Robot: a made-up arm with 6 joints. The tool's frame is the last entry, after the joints.
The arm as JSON. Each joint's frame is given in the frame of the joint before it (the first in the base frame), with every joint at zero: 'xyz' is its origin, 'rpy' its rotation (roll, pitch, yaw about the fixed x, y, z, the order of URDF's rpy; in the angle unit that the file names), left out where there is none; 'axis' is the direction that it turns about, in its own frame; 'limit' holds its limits. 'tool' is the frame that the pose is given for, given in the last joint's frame.
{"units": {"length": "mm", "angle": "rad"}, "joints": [
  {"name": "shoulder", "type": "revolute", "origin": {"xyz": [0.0, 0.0, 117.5]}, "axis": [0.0, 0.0, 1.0], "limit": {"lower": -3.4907, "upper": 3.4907}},
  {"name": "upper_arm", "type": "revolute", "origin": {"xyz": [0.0, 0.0, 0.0], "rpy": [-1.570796, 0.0, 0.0]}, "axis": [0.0, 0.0, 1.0], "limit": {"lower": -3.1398, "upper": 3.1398}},
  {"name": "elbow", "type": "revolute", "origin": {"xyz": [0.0, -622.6, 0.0], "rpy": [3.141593, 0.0, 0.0]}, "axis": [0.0, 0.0, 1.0], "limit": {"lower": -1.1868, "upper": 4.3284}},
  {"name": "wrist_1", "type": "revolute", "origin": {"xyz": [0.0, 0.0, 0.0], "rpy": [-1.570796, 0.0, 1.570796]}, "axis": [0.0, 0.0, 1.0], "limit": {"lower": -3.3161, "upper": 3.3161}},
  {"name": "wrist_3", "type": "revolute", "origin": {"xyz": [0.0, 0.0, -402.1], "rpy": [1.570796, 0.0, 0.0]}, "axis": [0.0, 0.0, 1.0], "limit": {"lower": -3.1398, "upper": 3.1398}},
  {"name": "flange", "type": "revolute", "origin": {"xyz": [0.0, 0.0, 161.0], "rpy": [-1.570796, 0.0, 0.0]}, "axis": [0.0, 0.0, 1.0], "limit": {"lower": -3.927, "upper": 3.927}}
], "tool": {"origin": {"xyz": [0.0, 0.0, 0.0], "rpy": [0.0, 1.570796, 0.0]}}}
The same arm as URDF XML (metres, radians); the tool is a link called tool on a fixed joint. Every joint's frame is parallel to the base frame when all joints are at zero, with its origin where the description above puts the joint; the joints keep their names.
<robot name="arm">
  <link name="base_link"/>
  <link name="link1"/>
  <link name="link2"/>
  <link name="link3"/>
  <link name="link4"/>
  <link name="link5"/>
  <link name="link6"/>
  <link name="tool"/>
  <joint name="shoulder" type="revolute">
    <parent link="base_link"/>
    <child link="link1"/>
    <origin xyz="0.0000 0.0000 0.1175"/>
    <axis xyz="0 0 1"/>
    <limit lower="-3.4907" upper="3.4907"/>
  </joint>
  <joint name="upper_arm" type="revolute">
    <parent link="link1"/>
    <child link="link2"/>
    <origin xyz="0.0000 0.0000 0.0000"/>
    <axis xyz="0 1 0"/>
    <limit lower="-3.1398" upper="3.1398"/>
  </joint>
  <joint name="elbow" type="revolute">
    <parent link="link2"/>
    <child link="link3"/>
    <origin xyz="0.0000 0.0000 0.6226"/>
    <axis xyz="0 -1 0"/>
    <limit lower="-1.1868" upper="4.3284"/>
  </joint>
  <joint name="wrist_1" type="revolute">
    <parent link="link3"/>
    <child link="link4"/>
    <origin xyz="0.0000 0.0000 0.0000"/>
    <axis xyz="-1 0 0"/>
    <limit lower="-3.3161" upper="3.3161"/>
  </joint>
  <joint name="wrist_3" type="revolute">
    <parent link="link4"/>
    <child link="link5"/>
    <origin xyz="0.4021 0.0000 0.0000"/>
    <axis xyz="0 -1 0"/>
    <limit lower="-3.1398" upper="3.1398"/>
  </joint>
  <joint name="flange" type="revolute">
    <parent link="link5"/>
    <child link="link6"/>
    <origin xyz="0.0000 -0.1610 0.0000"/>
    <axis xyz="-1 0 0"/>
    <limit lower="-3.9270" upper="3.9270"/>
  </joint>
  <joint name="tool_fixed" type="fixed">
    <parent link="link6"/>
    <child link="tool"/>
    <origin xyz="0.0000 0.0000 0.0000" rpy="0.0000 0.0000 0.0000"/>
  </joint>
</robot>

